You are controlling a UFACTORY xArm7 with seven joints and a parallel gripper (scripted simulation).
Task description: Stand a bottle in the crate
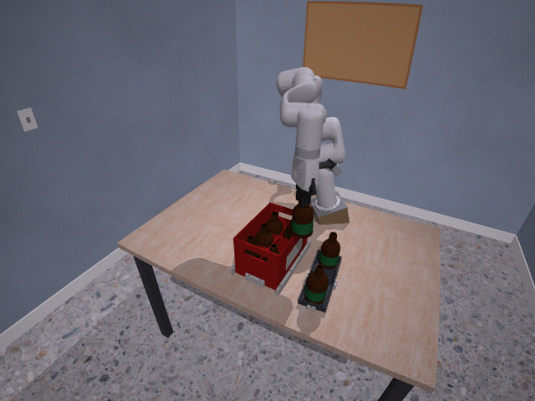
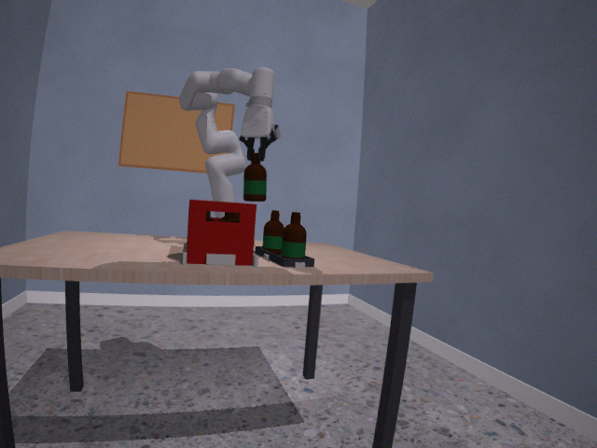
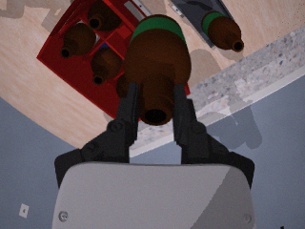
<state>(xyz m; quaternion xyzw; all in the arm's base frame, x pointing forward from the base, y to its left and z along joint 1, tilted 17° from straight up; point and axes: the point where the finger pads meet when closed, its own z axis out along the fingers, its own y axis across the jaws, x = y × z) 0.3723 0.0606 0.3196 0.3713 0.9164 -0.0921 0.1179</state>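
My gripper is now 25 cm above the red crate, 10 cm to the left of it and 1 cm past it.
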